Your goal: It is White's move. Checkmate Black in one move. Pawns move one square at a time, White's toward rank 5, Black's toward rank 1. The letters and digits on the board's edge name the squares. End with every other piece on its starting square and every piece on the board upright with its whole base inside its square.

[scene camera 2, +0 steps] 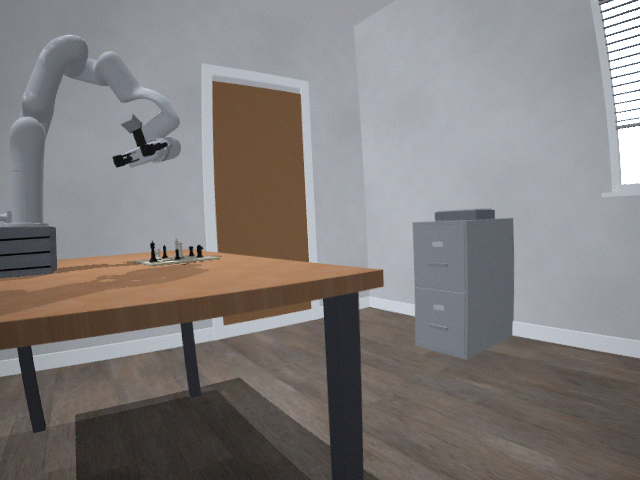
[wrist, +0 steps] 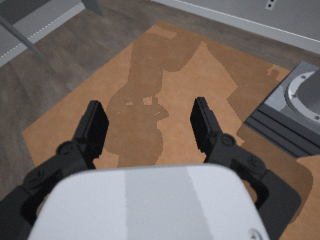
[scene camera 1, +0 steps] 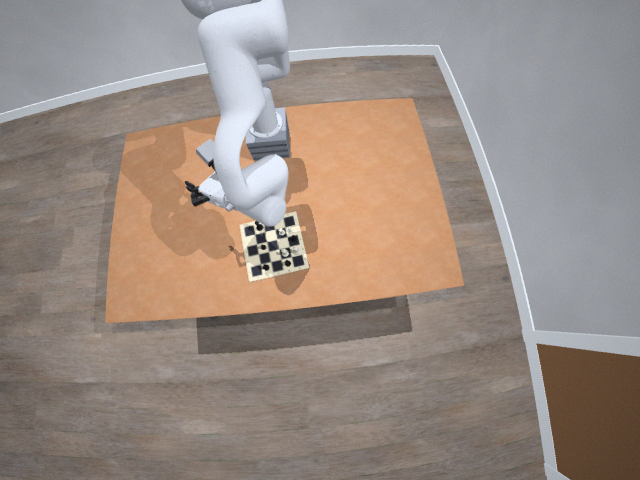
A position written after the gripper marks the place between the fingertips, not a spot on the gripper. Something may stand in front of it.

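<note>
Scene camera 2 shows the gripper (scene camera 2: 128, 156). In scene camera 1 there's a small chessboard (scene camera 1: 255, 257), and there's the gripper (scene camera 1: 199, 174) too. The wrist view also shows the gripper (wrist: 149, 109).
</note>
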